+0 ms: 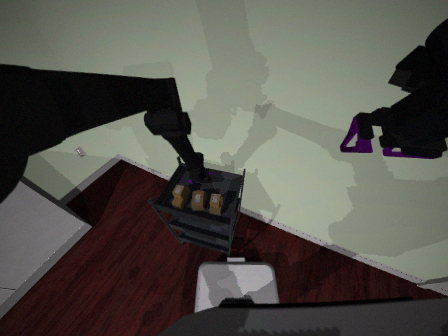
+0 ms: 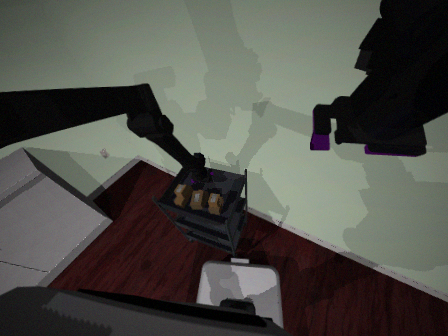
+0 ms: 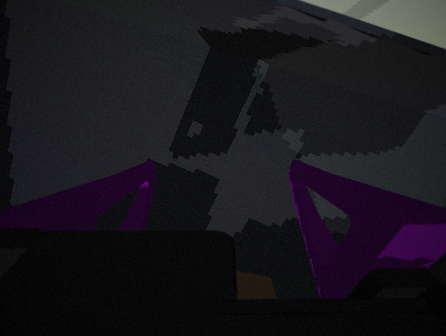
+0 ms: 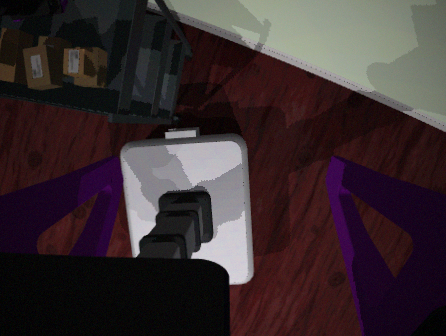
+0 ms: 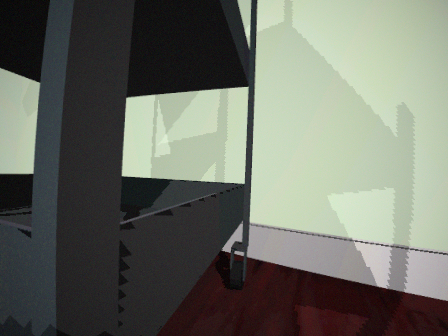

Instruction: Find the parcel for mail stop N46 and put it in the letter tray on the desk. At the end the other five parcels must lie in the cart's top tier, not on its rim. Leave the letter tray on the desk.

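Observation:
Three brown parcels, left (image 1: 180, 196) (image 2: 182, 195) (image 4: 11, 55), middle (image 1: 198, 201) (image 2: 198, 200) (image 4: 44, 66) and right (image 1: 216, 205) (image 2: 215, 204) (image 4: 86, 66), stand in a row in the top tier of the dark cart (image 1: 190, 212) (image 2: 192, 212) (image 4: 134, 55) (image 5: 90, 175). Their white labels are too small to read. My left gripper (image 1: 200, 178) (image 2: 202, 178) (image 3: 222, 168) is open and empty at the top tier, behind the row. A parcel's corner (image 3: 255, 286) shows below its fingers. My right gripper (image 1: 377, 151) (image 2: 347, 149) (image 4: 224, 167) is open and empty, far right of the cart. The letter tray does not show.
A pale flat-topped piece of furniture (image 1: 35, 240) (image 2: 60, 225) stands at the left. A white rounded unit (image 1: 255, 280) (image 2: 260, 280) (image 4: 225, 175) lies in front of the cart. A pale wall (image 1: 310, 190) (image 5: 325, 150) stands behind it. The floor (image 1: 130, 240) is dark red wood.

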